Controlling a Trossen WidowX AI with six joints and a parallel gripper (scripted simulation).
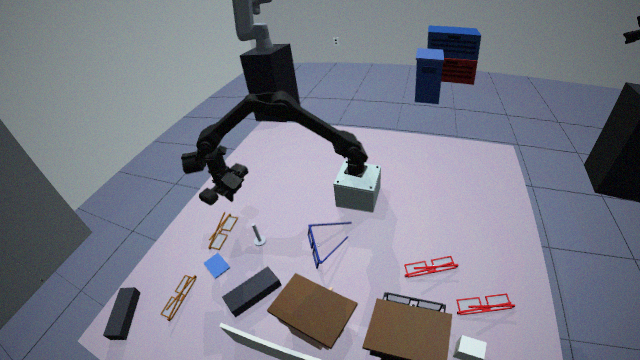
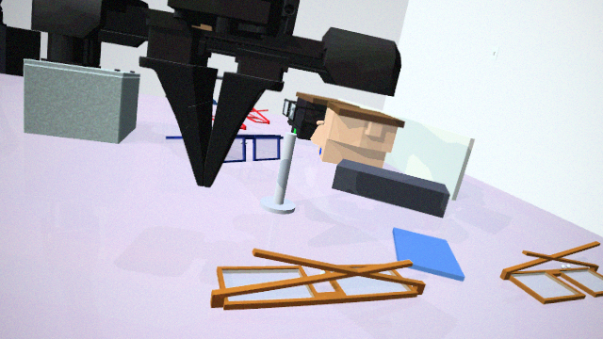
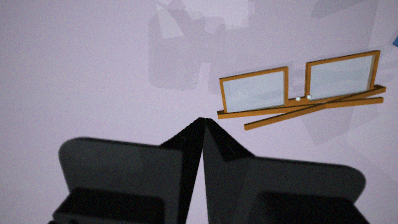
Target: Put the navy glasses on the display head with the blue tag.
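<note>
The white post lies 70 mm ahead of my gripper tip, 150 mm to the left of it and 50 mm below it. The rest, counted from my gripper tip: white panel: 350 mm ahead, 570 mm to the left, 20 mm below; blue tag: 210 mm ahead, 70 mm to the left, 70 mm below; display head: 220 mm ahead, 450 mm to the left, 10 mm below.
</note>
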